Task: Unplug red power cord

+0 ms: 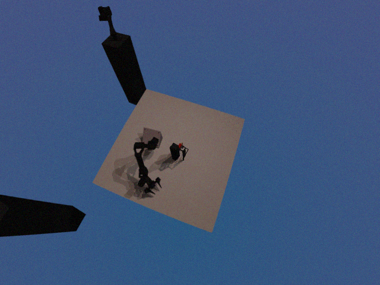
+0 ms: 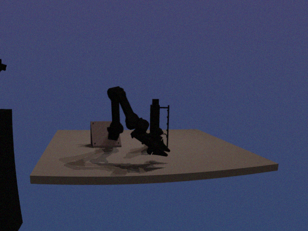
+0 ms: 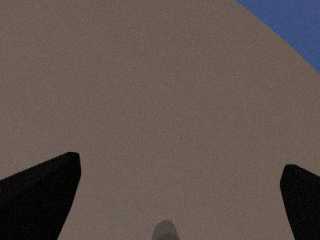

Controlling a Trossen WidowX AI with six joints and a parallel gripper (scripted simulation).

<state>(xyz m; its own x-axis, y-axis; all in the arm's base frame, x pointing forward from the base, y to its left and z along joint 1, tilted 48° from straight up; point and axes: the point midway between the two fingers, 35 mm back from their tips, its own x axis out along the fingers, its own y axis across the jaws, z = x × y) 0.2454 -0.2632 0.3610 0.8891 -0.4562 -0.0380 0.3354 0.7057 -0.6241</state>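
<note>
My gripper tip is now 470 mm to the right of the red plug and 70 mm below it.
</note>
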